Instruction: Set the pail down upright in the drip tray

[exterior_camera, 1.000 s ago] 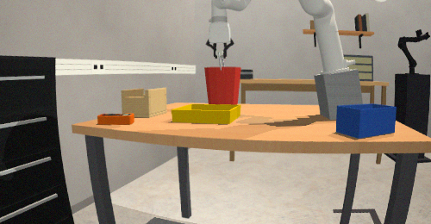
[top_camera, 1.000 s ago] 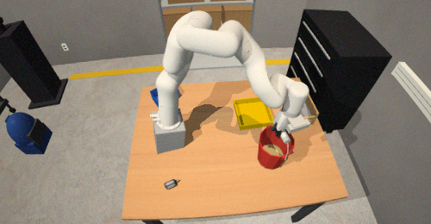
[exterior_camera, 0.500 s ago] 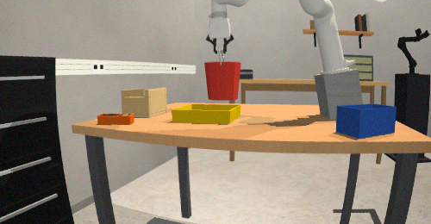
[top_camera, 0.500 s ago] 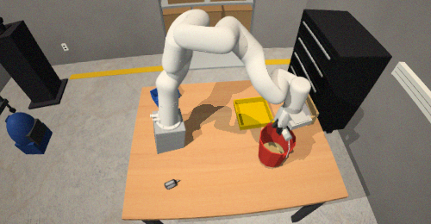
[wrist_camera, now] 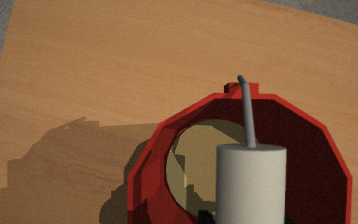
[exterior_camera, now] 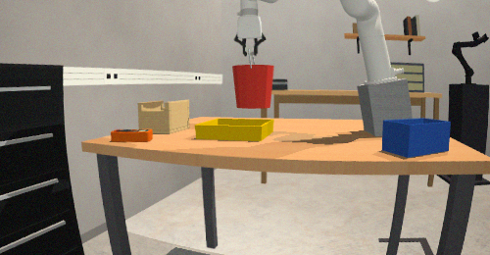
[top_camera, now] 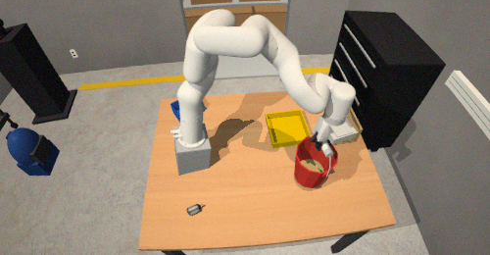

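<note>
My gripper is now 10 mm past the red pail and 90 mm above it. Round my hand: yellow drip tray: 10 mm behind, 310 mm to the left, 290 mm below; then wire handle: 30 mm below; then tan box: 280 mm ahead, 240 mm to the left, 250 mm below.
</note>
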